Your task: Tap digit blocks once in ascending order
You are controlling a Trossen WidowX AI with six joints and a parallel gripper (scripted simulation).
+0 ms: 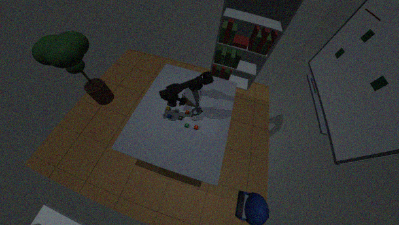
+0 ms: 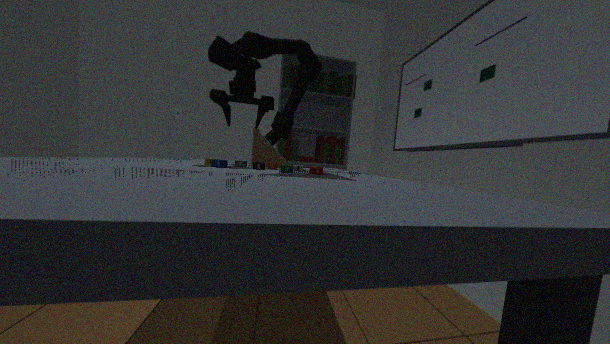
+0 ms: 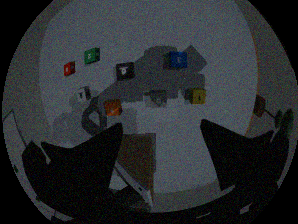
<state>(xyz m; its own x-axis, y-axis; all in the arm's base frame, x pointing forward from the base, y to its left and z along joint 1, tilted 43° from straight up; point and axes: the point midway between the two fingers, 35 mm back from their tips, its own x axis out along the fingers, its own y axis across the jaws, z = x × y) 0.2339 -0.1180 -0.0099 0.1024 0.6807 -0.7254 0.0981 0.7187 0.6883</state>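
My gripper tip is 12 cm above the grey block and 1 cm past it. From my gripper tip the other things lie so: yellow block (12 cm below, 9 cm to the right, 1 cm behind); black block (12 cm below, 6 cm to the left, 6 cm ahead); blue block (12 cm below, 7 cm ahead, 5 cm to the right).
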